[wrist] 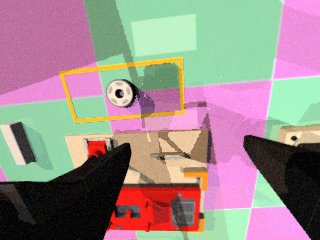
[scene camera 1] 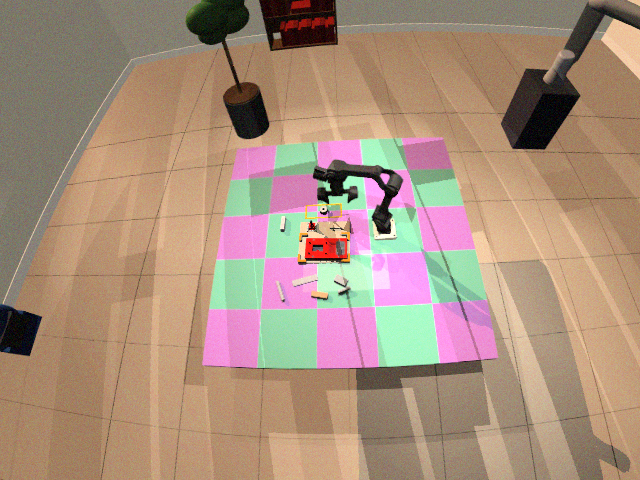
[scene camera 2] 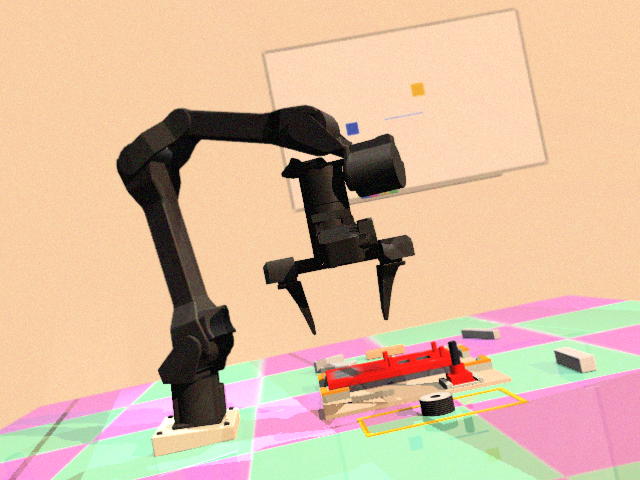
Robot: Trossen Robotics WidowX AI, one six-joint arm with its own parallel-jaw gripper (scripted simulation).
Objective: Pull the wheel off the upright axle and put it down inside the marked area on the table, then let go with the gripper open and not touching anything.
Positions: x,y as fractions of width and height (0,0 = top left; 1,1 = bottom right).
My gripper (scene camera 2: 0.55,0.68) is open and holds nothing. I also see a wheel (scene camera 2: 0.69,0.84) and a red fixture (scene camera 2: 0.61,0.77).
The red fixture is seen too in the wrist view (wrist: 0.43,0.85). My gripper also shows in the wrist view (wrist: 0.58,0.60).
